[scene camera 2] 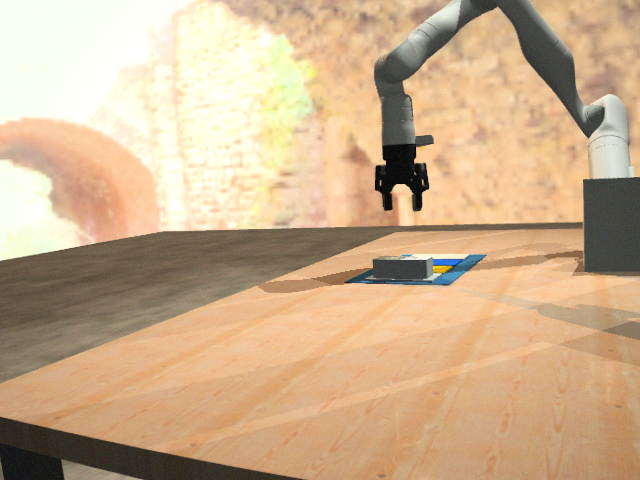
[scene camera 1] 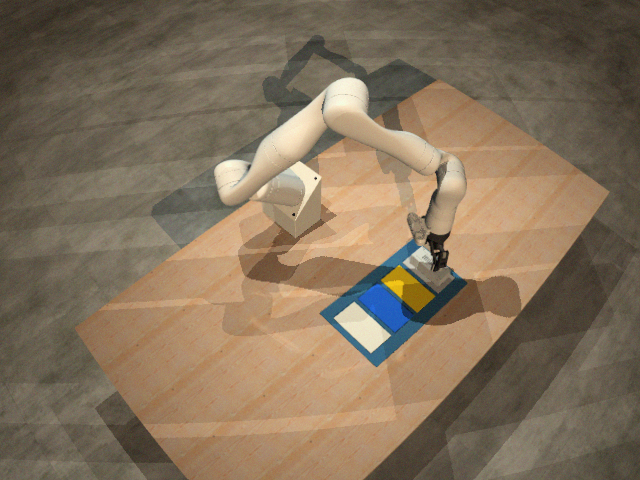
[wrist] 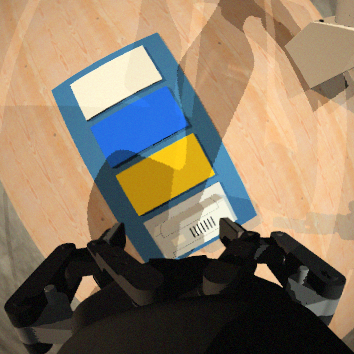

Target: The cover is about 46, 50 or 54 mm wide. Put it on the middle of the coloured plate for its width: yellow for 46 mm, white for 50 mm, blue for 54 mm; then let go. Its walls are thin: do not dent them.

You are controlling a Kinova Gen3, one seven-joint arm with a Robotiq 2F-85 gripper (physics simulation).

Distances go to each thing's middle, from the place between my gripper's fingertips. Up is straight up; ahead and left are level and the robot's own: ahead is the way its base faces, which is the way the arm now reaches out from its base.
Now: hand 6 cm to the right of the cover (scene camera 2: 412, 267) and 12 cm above it. Round my hand: blue mat (scene camera 1: 454, 283) (3 cm behind, 8 cm to the right, 14 cm below); then blue plate (scene camera 1: 392, 313) (4 cm behind, 13 cm to the right, 14 cm below); then yellow plate (scene camera 1: 412, 292) (2 cm behind, 4 cm to the right, 14 cm below).
